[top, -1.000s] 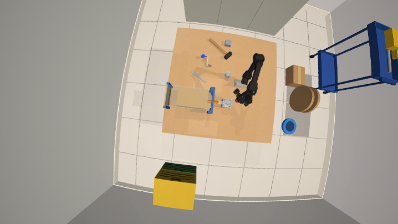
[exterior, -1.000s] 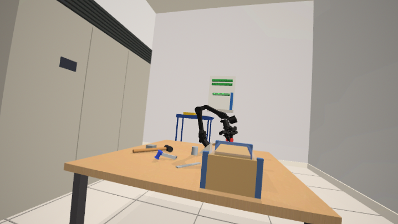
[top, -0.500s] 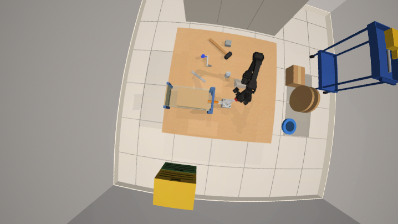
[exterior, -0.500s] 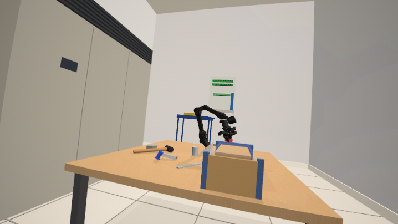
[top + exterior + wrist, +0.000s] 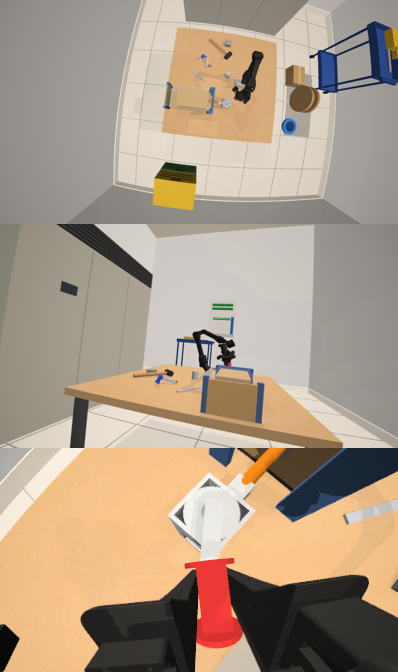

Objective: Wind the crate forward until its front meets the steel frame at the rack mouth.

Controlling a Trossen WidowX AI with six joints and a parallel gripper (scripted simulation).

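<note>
The red-knobbed crank handle lies 30 mm below my gripper tip, 20 mm ahead of it and 10 mm to the left of it. Also, from my gripper tip: blue steel frame 220 mm ahead, 70 mm to the left, 30 mm below; red grip 10 mm to the right, 10 mm behind; hand winch 100 mm below, 50 mm ahead, 40 mm to the left.
</note>
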